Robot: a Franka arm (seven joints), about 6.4 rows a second.
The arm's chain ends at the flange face. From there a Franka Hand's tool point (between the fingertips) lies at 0.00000 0.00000 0.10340 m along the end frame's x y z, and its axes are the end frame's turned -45 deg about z.
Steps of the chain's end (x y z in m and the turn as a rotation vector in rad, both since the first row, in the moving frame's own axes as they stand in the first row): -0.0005, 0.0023, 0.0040, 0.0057, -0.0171, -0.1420; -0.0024, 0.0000, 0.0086, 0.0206, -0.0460, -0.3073; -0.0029, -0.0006, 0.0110, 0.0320, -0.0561, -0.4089; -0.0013, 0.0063, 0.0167, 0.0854, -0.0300, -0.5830; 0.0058, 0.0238, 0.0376, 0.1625, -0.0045, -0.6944; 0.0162, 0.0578, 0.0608, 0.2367, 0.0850, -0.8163
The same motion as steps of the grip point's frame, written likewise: -0.0029, -0.0003, 0.0040, 0.0161, -0.0081, -0.1420; -0.0043, -0.0062, 0.0085, 0.0471, -0.0180, -0.3073; -0.0046, -0.0084, 0.0108, 0.0623, -0.0170, -0.4089; -0.0039, -0.0056, 0.0163, 0.0816, 0.0392, -0.5830; -0.0062, 0.0059, 0.0363, 0.1181, 0.1117, -0.6944; -0.0129, 0.0335, 0.0577, 0.1073, 0.2275, -0.8163
